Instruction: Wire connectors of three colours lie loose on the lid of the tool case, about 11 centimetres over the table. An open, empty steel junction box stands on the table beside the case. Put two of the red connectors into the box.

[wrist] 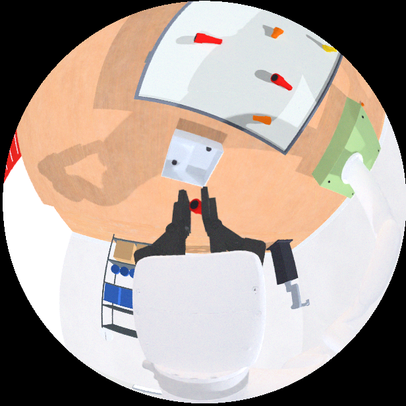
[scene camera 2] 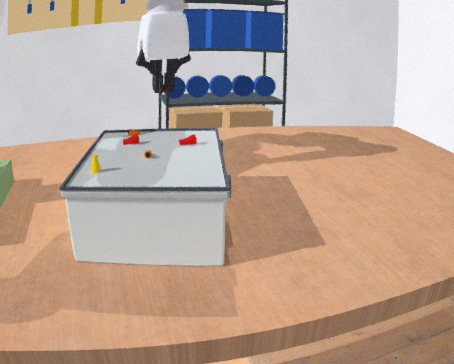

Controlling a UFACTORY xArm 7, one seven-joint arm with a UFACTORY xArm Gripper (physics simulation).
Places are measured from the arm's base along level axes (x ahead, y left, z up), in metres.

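Pixels of known places: gripper, fingertip midpoint: (scene camera 2: 163, 92).
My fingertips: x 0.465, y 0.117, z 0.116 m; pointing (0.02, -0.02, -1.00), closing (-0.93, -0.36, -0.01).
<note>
Ahead of a thing's pixels: the offset from my fingertips to its top centre. "spot": to the spot under its first point.
My gripper (scene camera 2: 164, 89) (wrist: 195, 196) is shut on a red connector (wrist: 196, 206) and holds it above the table, behind the case in the scene view. The steel junction box (wrist: 192, 156) stands on the table beside the case, just beyond the fingertips in the wrist view; its inside shows two dark round spots and no connector. It does not show in the scene view. Two red connectors, one @(0.026 m ahead, 0.177 m right, 0.046 m down) (scene camera 2: 188, 140) (wrist: 208, 39) and another @(0.068 m back, 0.154 m right, 0.046 m down) (scene camera 2: 131, 140) (wrist: 281, 82), lie on the lid @(spot: 0.011 m ahead, 0.313 m right, 0.063 m down) (scene camera 2: 190, 172) (wrist: 225, 95) of the tool case.
Two orange connectors, one @(0.042 m back, 0.233 m right, 0.051 m down) (scene camera 2: 148, 154) (wrist: 277, 33) and another @(0.062 m back, 0.093 m right, 0.051 m down) (scene camera 2: 134, 132) (wrist: 262, 120), and a yellow connector @(0.122 m back, 0.286 m right, 0.038 m down) (scene camera 2: 95, 164) (wrist: 328, 48) are on the lid. A green block (scene camera 2: 4, 180) (wrist: 332, 145) stands beside the case, by the arm's base. A shelf rack (scene camera 2: 285, 65) stands behind the table.
</note>
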